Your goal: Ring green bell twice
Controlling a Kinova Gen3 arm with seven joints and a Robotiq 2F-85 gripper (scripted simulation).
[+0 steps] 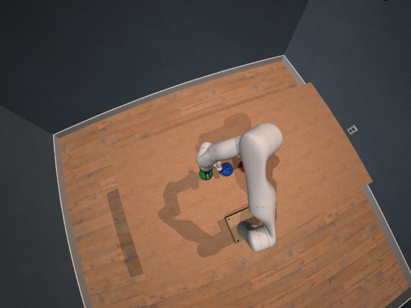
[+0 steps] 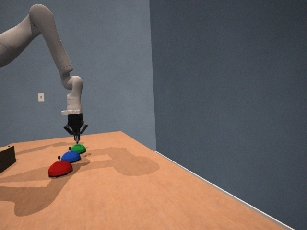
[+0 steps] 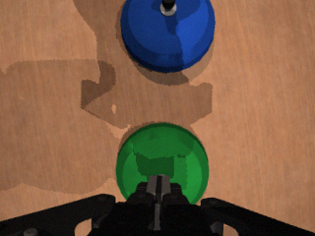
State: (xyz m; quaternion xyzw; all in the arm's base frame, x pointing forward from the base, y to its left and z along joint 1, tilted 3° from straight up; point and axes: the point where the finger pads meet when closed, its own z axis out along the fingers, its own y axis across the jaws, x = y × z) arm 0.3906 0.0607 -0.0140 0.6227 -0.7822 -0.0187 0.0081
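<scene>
My hand is 4 cm above the green bell. The rest, counted from my hand: red bell 6 cm behind, 25 cm to the right, 4 cm below; then blue bell 3 cm behind, 13 cm to the right, 4 cm below.
</scene>
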